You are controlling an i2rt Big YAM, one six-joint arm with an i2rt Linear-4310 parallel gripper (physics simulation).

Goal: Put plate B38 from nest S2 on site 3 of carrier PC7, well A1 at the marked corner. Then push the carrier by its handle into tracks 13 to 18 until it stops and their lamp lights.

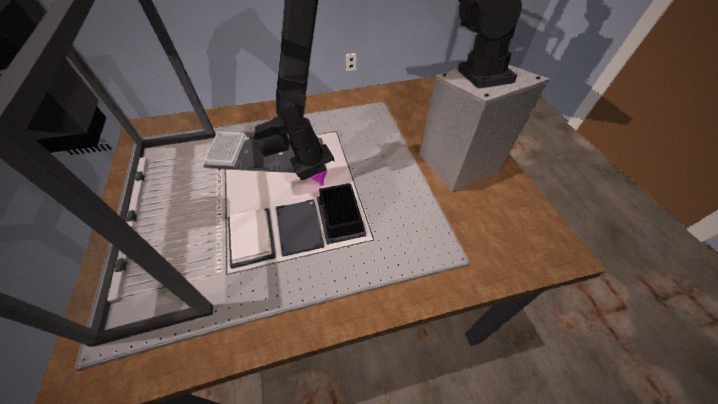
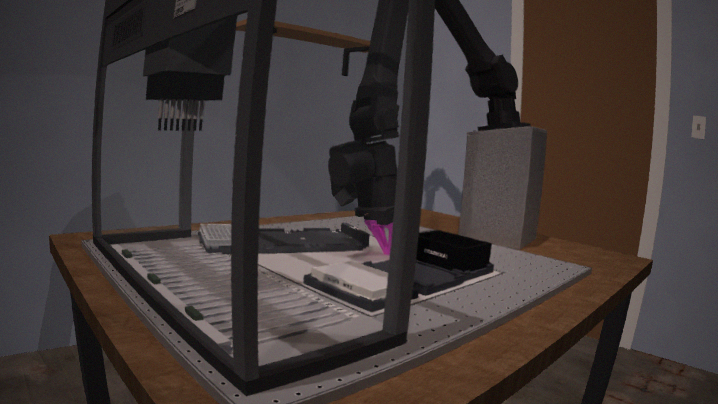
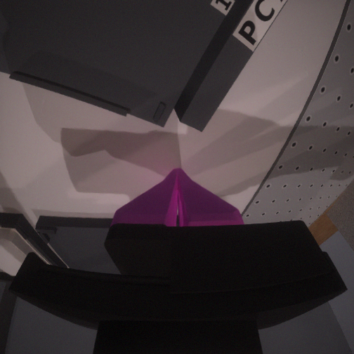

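Observation:
The dark carrier PC7 (image 1: 258, 160) (image 2: 306, 241) (image 3: 110, 45) lies skewed at the back of the deck, its left end over the near ends of the tracks (image 1: 178, 221) (image 2: 200, 281). A light grey well plate (image 1: 225, 148) (image 2: 216, 235) sits on its left end; its label and marked corner cannot be read. The middle nest (image 1: 299, 227) (image 2: 435, 277) holds no plate. My gripper (image 1: 321, 182) (image 2: 387, 252) (image 3: 177, 175) is shut and empty, with magenta fingertips low over the white mat, just off the carrier's right, handle end. The lamps (image 1: 131, 216) (image 2: 153, 277) look dark green and unlit.
A white plate (image 1: 249, 236) (image 2: 346, 278) sits on the left nest and a black box (image 1: 341, 205) (image 2: 451, 248) on the right nest. Dark frame posts (image 1: 173, 65) (image 2: 246, 200) surround the tracks. A pipetting head (image 2: 184, 86) hangs above them.

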